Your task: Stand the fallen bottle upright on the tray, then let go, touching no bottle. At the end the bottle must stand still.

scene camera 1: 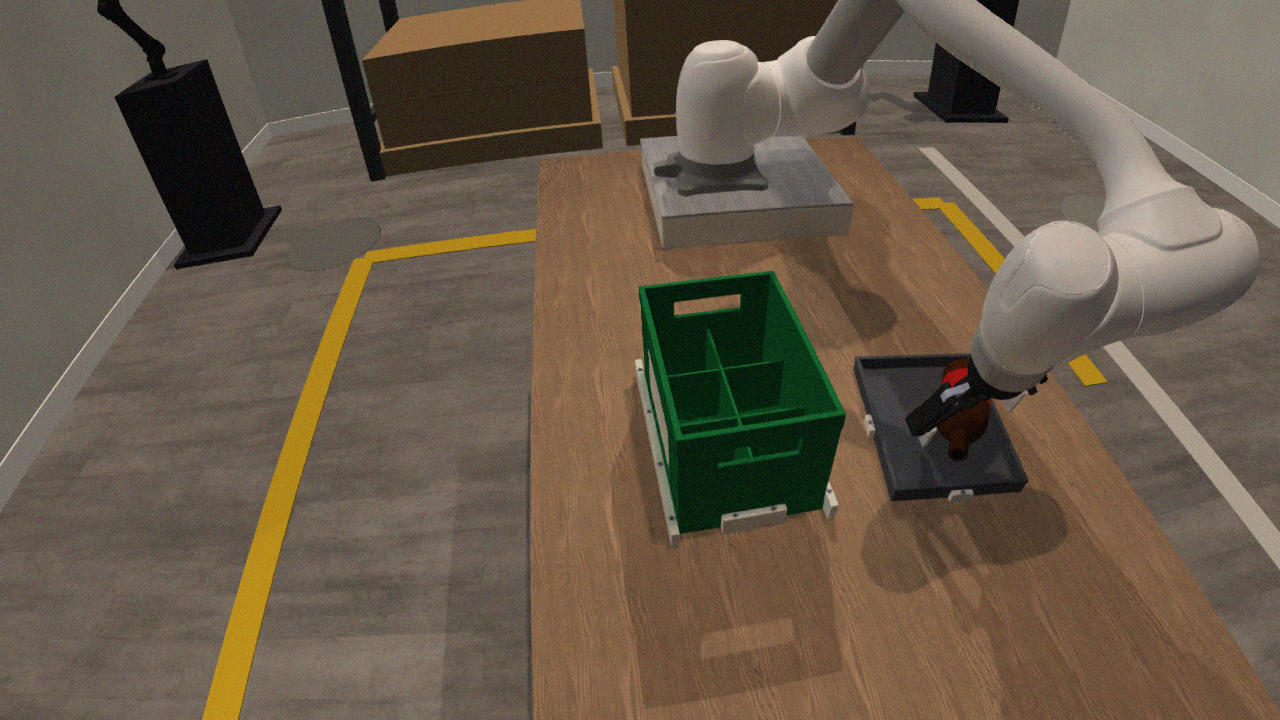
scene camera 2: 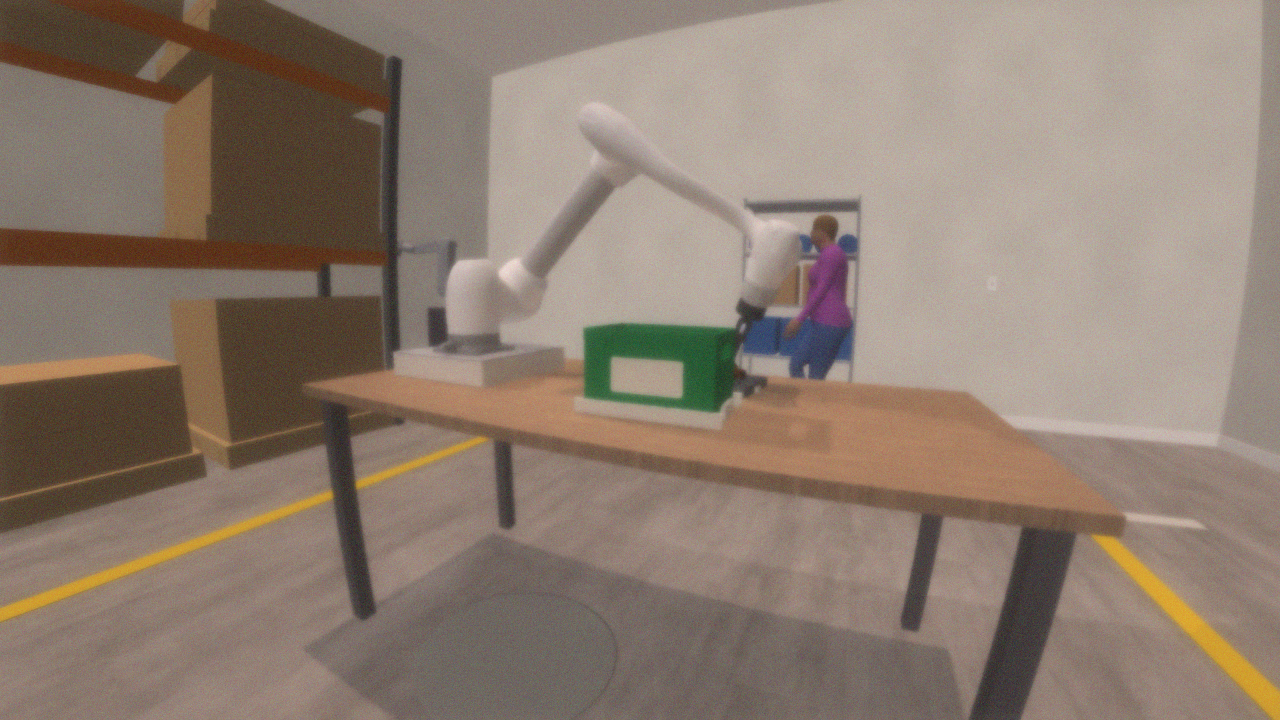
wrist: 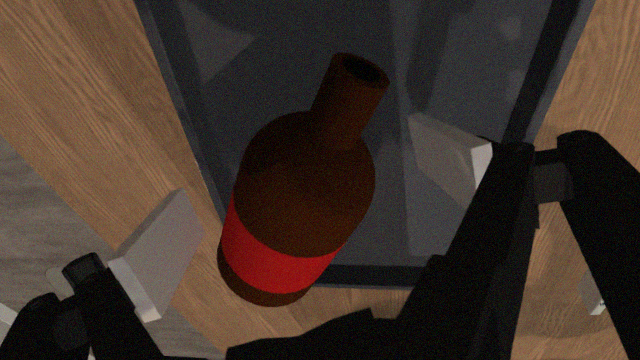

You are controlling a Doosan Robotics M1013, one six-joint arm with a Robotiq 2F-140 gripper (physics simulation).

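Places are measured from the arm's base along level axes (x ahead, y left, z up), in metres.
Where they show: gripper, fingertip midpoint: [scene camera 1: 963, 419] [wrist: 301, 176]; arm's base, link origin: [scene camera 1: 716, 173] [scene camera 2: 474, 351].
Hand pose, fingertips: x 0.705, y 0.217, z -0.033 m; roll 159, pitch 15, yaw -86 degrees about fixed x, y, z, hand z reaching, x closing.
Note:
Each offset is from my fingertips to the top centre of the thing. "pt": to the spot under its first point. Level surfaces: height alone.
The brown bottle @(dx -0.007, dy +0.001, dz +0.040 m) [scene camera 1: 966, 429] [wrist: 305, 185] with a red label lies in the dark tray @(dx -0.027, dy -0.026, dz -0.013 m) [scene camera 1: 913, 493] [wrist: 280, 55]. Its neck points to the tray's front in scene camera 1, and its base overlaps the back rim in the wrist view. Whether the base rests on that rim is unclear. My gripper [scene camera 1: 969, 418] [wrist: 301, 176] is open, with its fingers on either side of the bottle and gaps to both pads in the wrist view. In scene camera 2 the gripper [scene camera 2: 741, 344] is low behind the crate, which hides most of the bottle and tray.
A green crate @(dx -0.054, dy -0.327, dz +0.136 m) [scene camera 1: 760, 479] [scene camera 2: 657, 344] with dividers stands beside the tray, inside white locating strips @(pt dx +0.094, dy -0.324, dz -0.015 m) [scene camera 1: 753, 518]. White clips @(pt dx +0.104, dy -0.047, dz -0.024 m) [scene camera 1: 959, 494] sit at the tray's edges. The robot base stands on a grey block [scene camera 1: 760, 223] at the back of the wooden table @(dz -0.039 m) [scene camera 1: 895, 644]. A person [scene camera 2: 827, 277] is in the background.

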